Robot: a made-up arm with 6 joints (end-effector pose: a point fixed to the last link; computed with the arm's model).
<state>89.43 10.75 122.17 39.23 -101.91 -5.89</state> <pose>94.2 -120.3 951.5 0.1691 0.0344 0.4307 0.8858</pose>
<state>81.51 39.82 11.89 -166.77 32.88 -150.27</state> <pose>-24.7 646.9 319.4 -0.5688 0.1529 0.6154 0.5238</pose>
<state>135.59 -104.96 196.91 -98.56 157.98 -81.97</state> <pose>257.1 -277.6 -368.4 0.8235 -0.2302 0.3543 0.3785</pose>
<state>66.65 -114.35 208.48 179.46 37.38 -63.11</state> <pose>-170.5 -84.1 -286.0 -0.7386 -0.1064 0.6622 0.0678</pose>
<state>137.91 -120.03 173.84 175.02 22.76 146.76</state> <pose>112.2 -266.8 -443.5 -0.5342 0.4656 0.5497 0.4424</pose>
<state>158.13 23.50 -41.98 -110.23 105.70 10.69</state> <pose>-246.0 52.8 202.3 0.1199 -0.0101 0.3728 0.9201</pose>
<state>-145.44 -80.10 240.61 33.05 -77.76 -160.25</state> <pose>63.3 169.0 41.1 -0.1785 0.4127 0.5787 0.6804</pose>
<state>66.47 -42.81 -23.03 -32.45 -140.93 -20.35</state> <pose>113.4 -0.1 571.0 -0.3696 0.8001 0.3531 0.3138</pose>
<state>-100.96 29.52 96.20 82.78 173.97 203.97</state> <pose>-68.4 -271.8 968.5 0.0105 0.5945 0.2384 0.7679</pose>
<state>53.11 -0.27 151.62 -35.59 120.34 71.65</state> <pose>-101.7 -302.3 877.6 -0.8336 0.2360 0.4571 0.2011</pose>
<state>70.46 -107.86 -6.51 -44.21 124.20 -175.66</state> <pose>-69.9 -461.1 382.4 0.2197 0.2860 -0.4745 0.8030</pose>
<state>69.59 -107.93 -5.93 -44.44 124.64 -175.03</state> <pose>-78.6 -463.5 382.0 0.2241 0.2909 -0.4743 0.8001</pose>
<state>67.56 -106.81 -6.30 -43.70 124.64 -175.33</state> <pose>-91.6 -455.2 390.7 0.2210 0.2833 -0.4989 0.7887</pose>
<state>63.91 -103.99 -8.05 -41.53 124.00 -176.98</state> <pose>-108.3 -430.9 411.3 0.2054 0.2567 -0.5570 0.7626</pose>
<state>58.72 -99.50 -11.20 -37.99 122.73 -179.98</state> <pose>-123.4 -390.1 440.1 0.1731 0.2081 -0.6416 0.7177</pose>
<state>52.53 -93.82 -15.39 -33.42 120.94 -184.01</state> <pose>-129.9 -338.5 469.6 0.1213 0.1392 -0.7334 0.6543</pose>
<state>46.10 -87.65 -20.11 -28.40 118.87 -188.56</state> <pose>-124.3 -285.4 492.6 0.0517 0.0586 -0.8107 0.5802</pose>
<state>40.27 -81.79 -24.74 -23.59 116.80 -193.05</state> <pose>-109.1 -240.4 506.0 -0.0267 -0.0203 -0.8600 0.5092</pose>
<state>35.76 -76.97 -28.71 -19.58 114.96 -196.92</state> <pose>-90.7 -208.4 510.7 -0.0998 -0.0858 -0.8812 0.4541</pose>
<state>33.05 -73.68 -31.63 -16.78 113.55 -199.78</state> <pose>-74.9 -189.5 510.1 -0.1546 -0.1315 -0.8839 0.4214</pose>
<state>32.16 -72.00 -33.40 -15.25 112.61 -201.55</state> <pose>-64.3 -180.9 507.5 -0.1856 -0.1586 -0.8790 0.4096</pose>
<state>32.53 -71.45 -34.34 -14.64 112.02 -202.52</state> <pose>-57.9 -178.3 504.7 -0.1986 -0.1732 -0.8724 0.4116</pose>
